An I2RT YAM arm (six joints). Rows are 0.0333 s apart.
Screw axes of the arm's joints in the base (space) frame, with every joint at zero. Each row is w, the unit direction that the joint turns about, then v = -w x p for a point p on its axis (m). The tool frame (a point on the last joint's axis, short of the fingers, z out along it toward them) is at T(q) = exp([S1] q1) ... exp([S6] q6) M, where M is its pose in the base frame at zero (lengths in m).
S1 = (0, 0, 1, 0, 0, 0)
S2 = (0, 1, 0, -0.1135, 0, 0.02)
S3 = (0, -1, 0, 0.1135, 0, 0.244)
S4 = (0, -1, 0, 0.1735, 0, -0.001)
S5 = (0, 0, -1, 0, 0.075, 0)
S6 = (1, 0, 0, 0, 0.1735, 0)
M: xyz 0.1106 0 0.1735 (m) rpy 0 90 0 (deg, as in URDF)
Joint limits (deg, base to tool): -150..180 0..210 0..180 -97..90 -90..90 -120..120
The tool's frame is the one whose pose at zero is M.
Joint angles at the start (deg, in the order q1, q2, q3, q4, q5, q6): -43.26, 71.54, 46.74, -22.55, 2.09, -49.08
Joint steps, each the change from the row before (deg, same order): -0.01, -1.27, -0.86, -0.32, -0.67, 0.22; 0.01, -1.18, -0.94, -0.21, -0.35, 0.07; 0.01, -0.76, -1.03, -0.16, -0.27, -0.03; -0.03, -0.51, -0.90, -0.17, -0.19, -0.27; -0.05, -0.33, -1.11, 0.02, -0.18, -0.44; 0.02, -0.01, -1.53, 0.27, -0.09, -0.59; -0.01, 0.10, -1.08, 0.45, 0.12, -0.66; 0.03, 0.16, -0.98, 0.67, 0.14, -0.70; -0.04, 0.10, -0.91, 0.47, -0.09, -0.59; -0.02, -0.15, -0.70, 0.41, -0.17, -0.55; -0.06, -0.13, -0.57, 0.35, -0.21, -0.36
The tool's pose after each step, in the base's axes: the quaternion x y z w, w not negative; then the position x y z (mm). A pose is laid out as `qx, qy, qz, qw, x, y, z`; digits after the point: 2 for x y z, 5 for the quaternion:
-0.04090, 0.93029, -0.27039, 0.24450, 183.73, -174.17, 234.99
-0.04152, 0.93019, -0.26843, 0.24691, 180.37, -170.65, 234.17
-0.04279, 0.93151, -0.26445, 0.24602, 177.54, -167.70, 231.18
-0.04545, 0.93315, -0.26074, 0.24328, 175.13, -165.44, 227.89
-0.04934, 0.93530, -0.25628, 0.23894, 172.76, -163.33, 222.99
-0.05484, 0.93877, -0.24951, 0.23117, 170.43, -160.95, 214.89
-0.05998, 0.94061, -0.24715, 0.22490, 168.97, -159.73, 209.14
-0.06568, 0.94159, -0.24639, 0.21997, 168.03, -158.80, 204.01
-0.07059, 0.94279, -0.24381, 0.21616, 166.77, -157.76, 199.27
-0.07547, 0.94281, -0.24309, 0.21522, 165.66, -156.67, 196.53
-0.07855, 0.94282, -0.24217, 0.21512, 164.66, -155.88, 194.35

